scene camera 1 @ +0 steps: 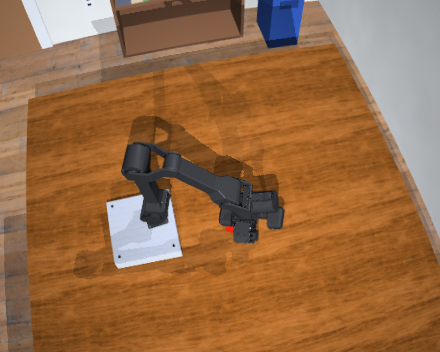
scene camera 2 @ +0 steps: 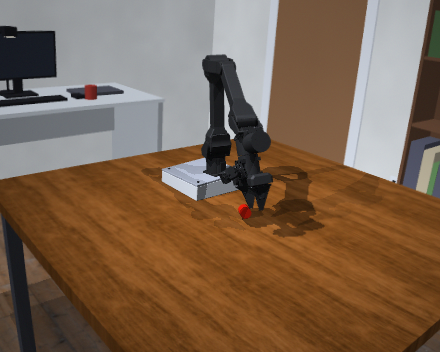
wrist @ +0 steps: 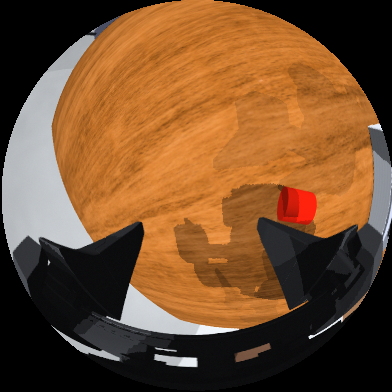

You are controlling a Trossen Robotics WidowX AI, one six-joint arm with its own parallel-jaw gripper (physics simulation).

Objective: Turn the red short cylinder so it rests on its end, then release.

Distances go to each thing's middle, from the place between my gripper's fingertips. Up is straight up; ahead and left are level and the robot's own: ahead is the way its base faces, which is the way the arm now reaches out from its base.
I see my gripper 70 mm past the red short cylinder (wrist: 295,205), 40 mm to the right of it and 40 mm above it.
